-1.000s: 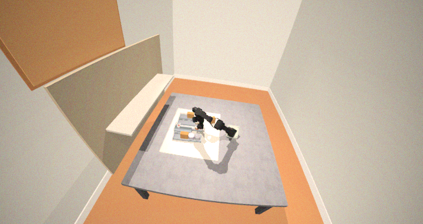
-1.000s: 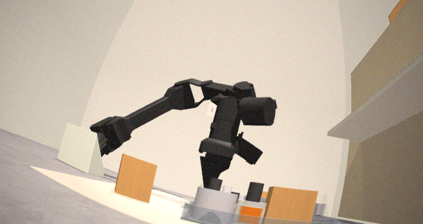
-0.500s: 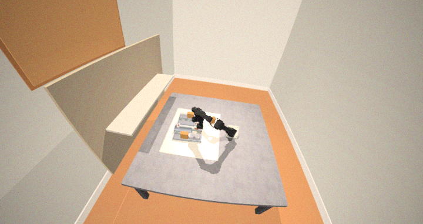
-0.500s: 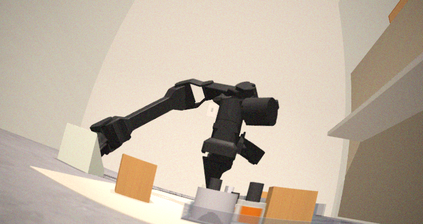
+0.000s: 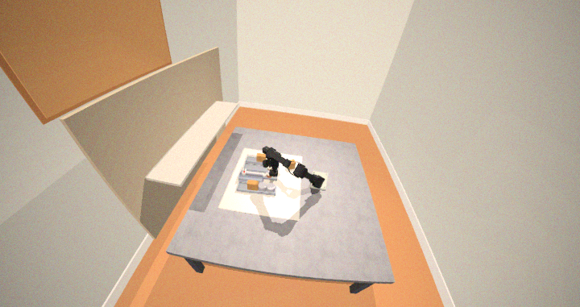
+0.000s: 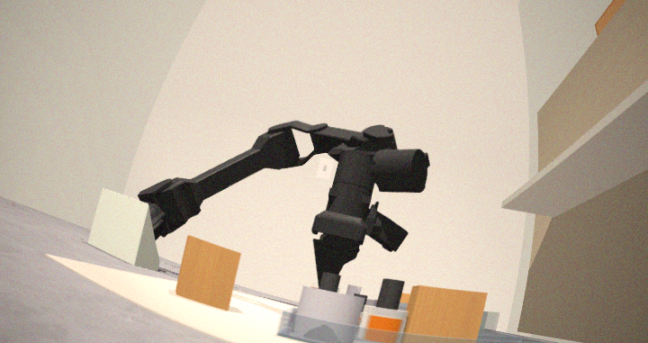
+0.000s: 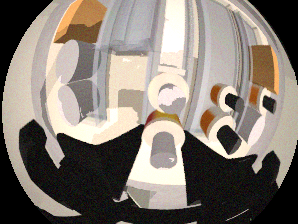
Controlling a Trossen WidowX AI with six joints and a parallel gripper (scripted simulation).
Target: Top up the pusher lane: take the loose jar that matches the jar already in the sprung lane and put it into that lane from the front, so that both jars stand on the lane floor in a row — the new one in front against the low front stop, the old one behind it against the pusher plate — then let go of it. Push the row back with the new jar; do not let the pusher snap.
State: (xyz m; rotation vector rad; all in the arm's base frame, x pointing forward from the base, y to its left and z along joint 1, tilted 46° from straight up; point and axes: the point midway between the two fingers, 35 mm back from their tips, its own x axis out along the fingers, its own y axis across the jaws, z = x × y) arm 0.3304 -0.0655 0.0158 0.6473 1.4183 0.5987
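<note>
Now: the pusher rack 15 cm ahead of my gripper tip, 3 cm to the left of it and 3 cm below it.
</note>
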